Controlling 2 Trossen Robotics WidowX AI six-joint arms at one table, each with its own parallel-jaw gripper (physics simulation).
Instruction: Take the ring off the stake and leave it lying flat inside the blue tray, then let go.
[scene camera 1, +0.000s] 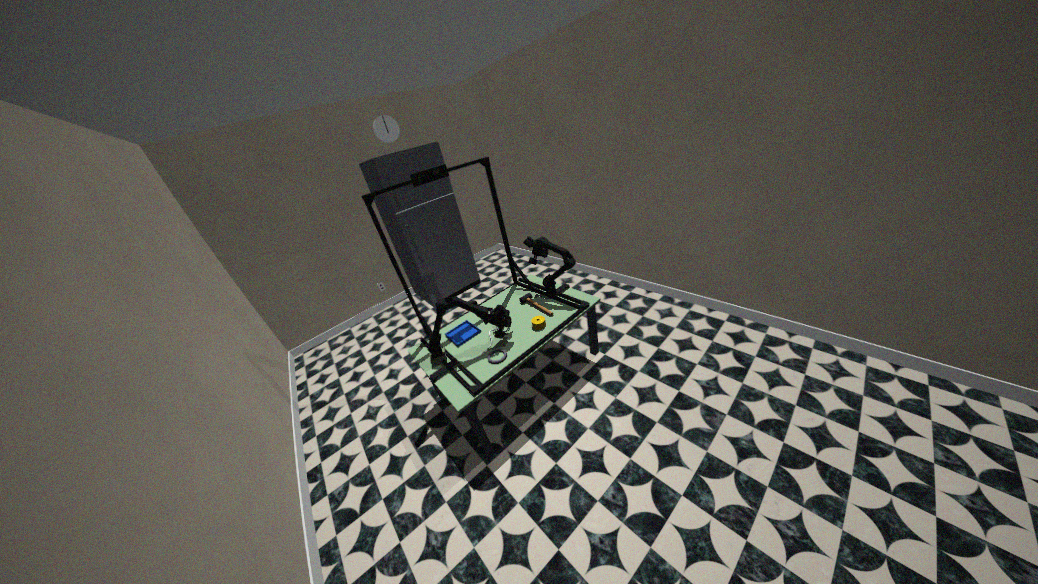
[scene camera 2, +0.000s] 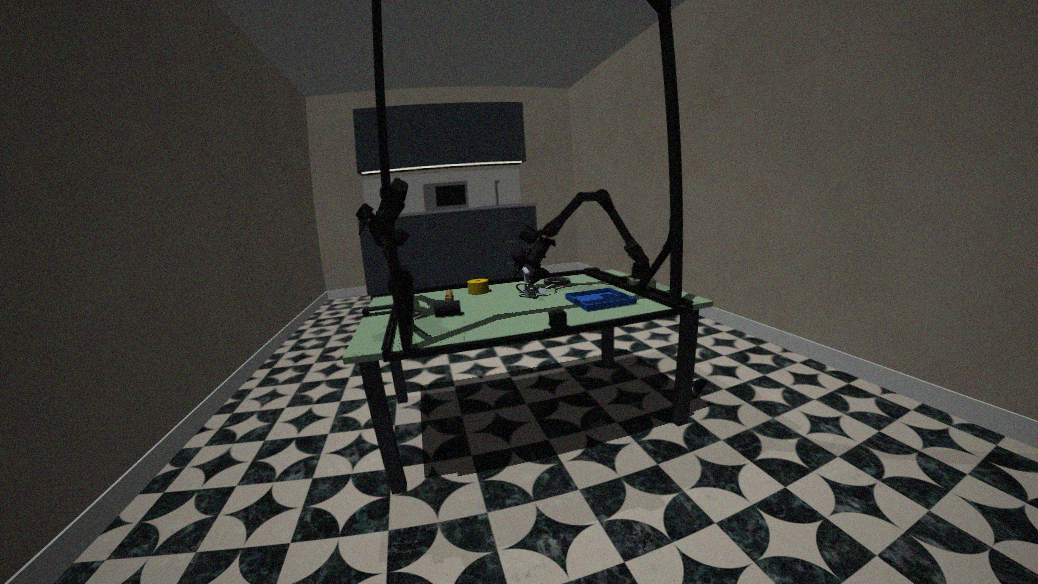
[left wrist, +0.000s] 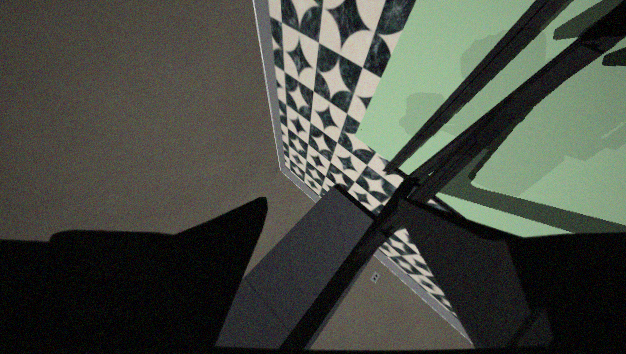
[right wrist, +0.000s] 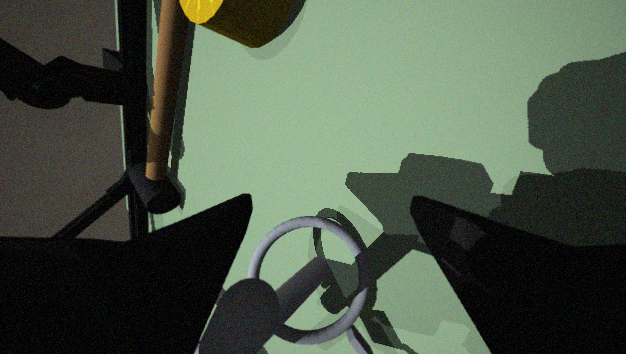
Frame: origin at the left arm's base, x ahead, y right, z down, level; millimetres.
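Where they show: left gripper, between the fingertips: (scene camera 2: 371, 242) (left wrist: 332, 203); right gripper, between the fingertips: (scene camera 1: 509, 327) (right wrist: 332, 202); left arm's base, origin of its link: (scene camera 1: 551, 293) (right wrist: 127, 89); right arm's base, origin of its link: (scene camera 1: 437, 353) (scene camera 2: 641, 277).
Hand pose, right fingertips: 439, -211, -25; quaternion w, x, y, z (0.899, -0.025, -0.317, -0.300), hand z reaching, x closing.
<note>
Each offset is from my right fingertips to the top centre of the thing, as dx, dy, dz. "spot": to the spot under its first point. Level surfaces: height alone.
In the right wrist view a thin grey ring @(spot: -14, +57, +3) (right wrist: 276, 232) sits tilted around the shaft of a grey stake @(spot: +24, +75, +11) (right wrist: 301, 281) with a rounded top. The stake stands on the green table @(dz +45) (right wrist: 347, 105) (scene camera 1: 459, 394) (scene camera 2: 499, 315). My right gripper (right wrist: 332, 202) (scene camera 1: 499, 326) (scene camera 2: 528, 271) is open and empty, with one finger on each side of the stake and ring. The blue tray @(+291, +205, +22) (scene camera 1: 462, 333) (scene camera 2: 600, 299) lies empty a little way from the stake. My left gripper (scene camera 1: 534, 246) (scene camera 2: 380, 203) (left wrist: 332, 203) is open and empty, raised high and far from the ring.
A yellow cylinder @(-187, -56, -5) (scene camera 1: 539, 321) (scene camera 2: 477, 285) (right wrist: 241, 21) and a hammer with a brown handle @(-276, +145, -5) (scene camera 1: 536, 304) (scene camera 2: 447, 304) (right wrist: 164, 88) lie on the table. A larger grey ring @(+159, -164, +30) (scene camera 1: 497, 355) lies flat near the table's front edge. A black frame (scene camera 1: 494, 191) (scene camera 2: 673, 145) surrounds the table.
</note>
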